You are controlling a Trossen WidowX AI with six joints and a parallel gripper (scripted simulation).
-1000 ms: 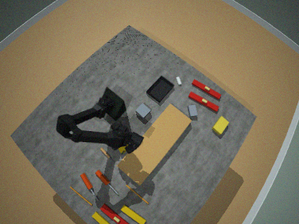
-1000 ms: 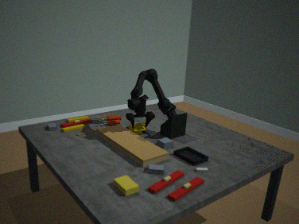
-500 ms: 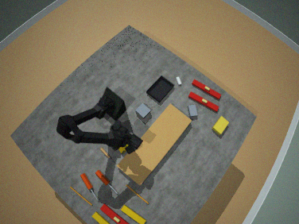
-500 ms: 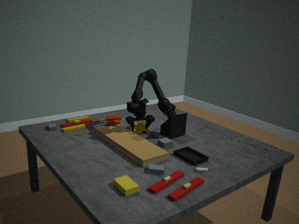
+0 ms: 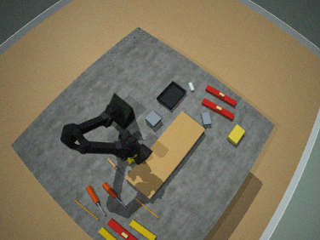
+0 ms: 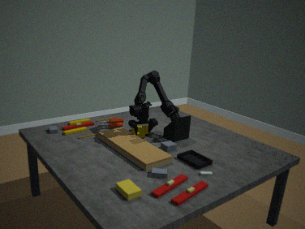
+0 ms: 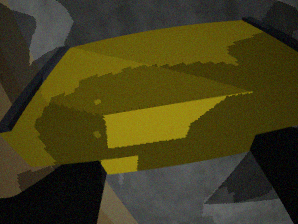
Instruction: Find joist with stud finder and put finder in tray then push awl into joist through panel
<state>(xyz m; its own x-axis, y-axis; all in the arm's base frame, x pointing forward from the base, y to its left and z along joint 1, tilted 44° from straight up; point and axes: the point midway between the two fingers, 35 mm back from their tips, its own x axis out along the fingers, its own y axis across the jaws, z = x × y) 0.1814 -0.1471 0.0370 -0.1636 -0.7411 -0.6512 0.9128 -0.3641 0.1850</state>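
Right now the awl is 30 mm behind my gripper tip, 140 mm to the right of it and 20 mm below it. From my gripper tip the other things lie so: black tray (10 mm ahead, 430 mm to the left, 10 mm below); then small white piece (80 mm ahead, 570 mm to the left, 20 mm below); then yellow stud finder (20 mm behind).
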